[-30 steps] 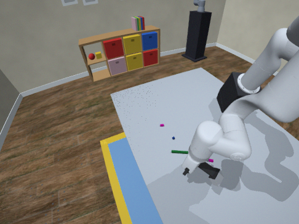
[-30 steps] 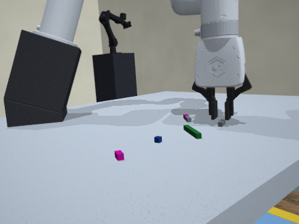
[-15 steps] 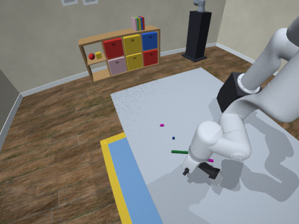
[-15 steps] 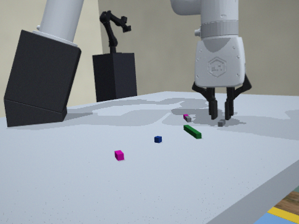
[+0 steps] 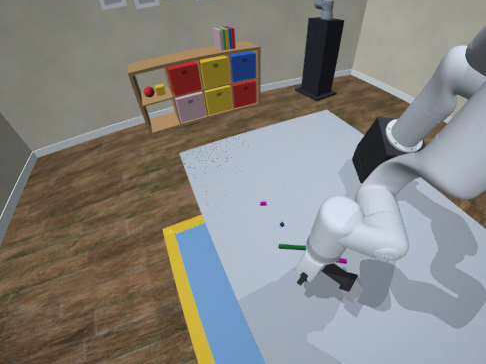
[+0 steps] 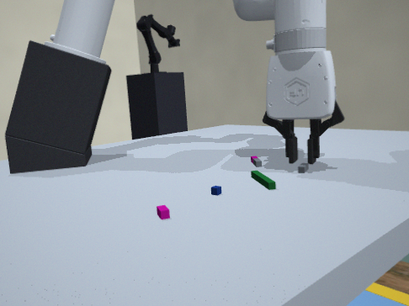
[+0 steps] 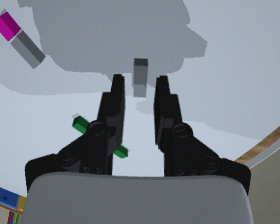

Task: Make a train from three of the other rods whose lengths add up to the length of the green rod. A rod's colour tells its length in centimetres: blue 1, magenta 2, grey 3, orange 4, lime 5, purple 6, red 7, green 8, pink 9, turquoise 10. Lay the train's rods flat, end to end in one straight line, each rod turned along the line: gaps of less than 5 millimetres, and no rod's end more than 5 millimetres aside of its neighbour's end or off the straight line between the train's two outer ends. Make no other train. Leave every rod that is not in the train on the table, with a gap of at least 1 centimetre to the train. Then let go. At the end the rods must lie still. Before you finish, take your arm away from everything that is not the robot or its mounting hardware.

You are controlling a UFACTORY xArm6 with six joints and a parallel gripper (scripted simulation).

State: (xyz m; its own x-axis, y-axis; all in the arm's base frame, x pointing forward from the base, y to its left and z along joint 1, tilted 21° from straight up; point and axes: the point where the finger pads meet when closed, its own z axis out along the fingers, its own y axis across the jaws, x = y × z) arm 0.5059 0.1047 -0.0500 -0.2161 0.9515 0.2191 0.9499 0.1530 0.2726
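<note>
Right now my hand is 90 mm to the left of the green rod, 30 mm above it and 20 mm past it. From my hand the other things lie so: blue rod: 170 mm to the right, 50 mm behind, 30 mm below.
</note>
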